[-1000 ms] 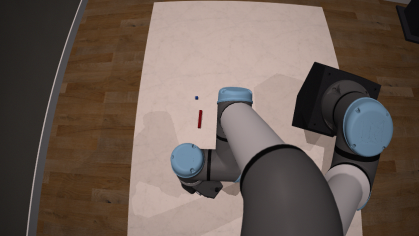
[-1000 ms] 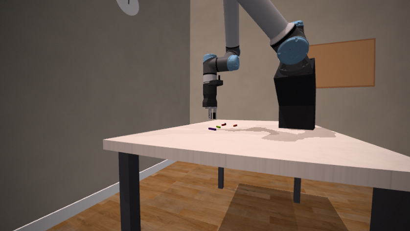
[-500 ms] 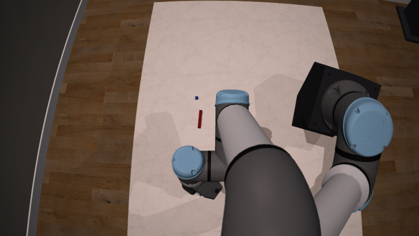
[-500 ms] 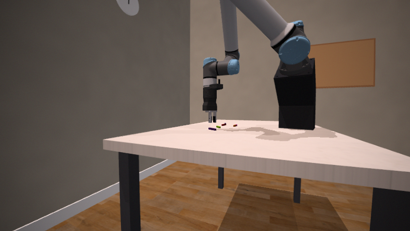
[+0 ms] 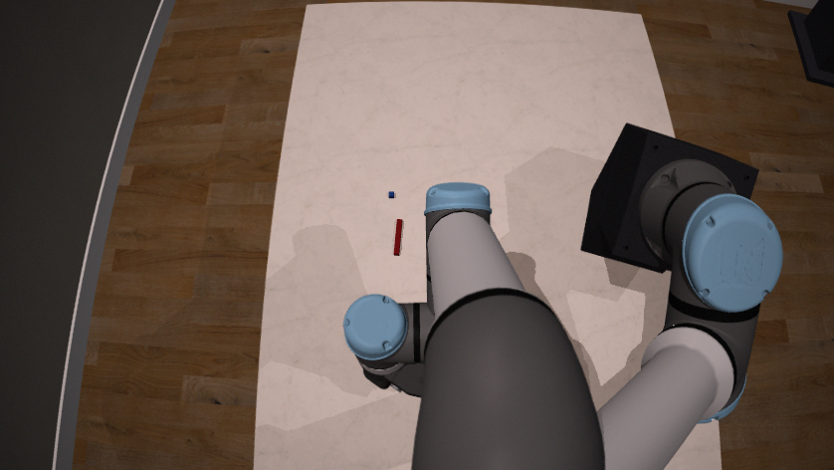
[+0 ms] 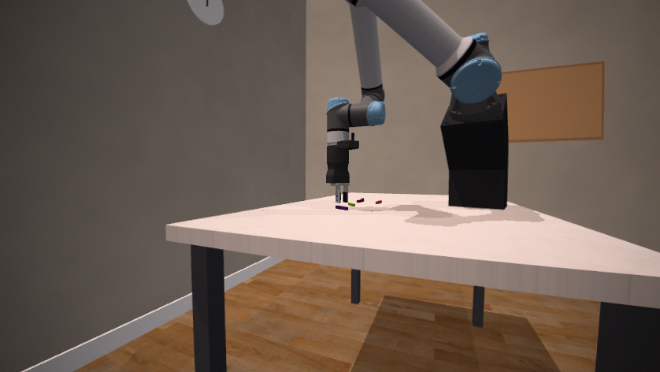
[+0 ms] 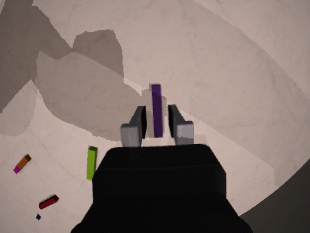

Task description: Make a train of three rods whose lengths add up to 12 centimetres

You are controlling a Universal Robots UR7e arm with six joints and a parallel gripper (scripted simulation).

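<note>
The purple rod lies 30 mm below my hand. The rest, counted from my hand: red rod (50 mm ahead, 270 mm to the right, 30 mm below); then orange rod (40 mm behind, 240 mm to the right, 30 mm below); then lime rod (20 mm ahead, 110 mm to the right, 30 mm below).
</note>
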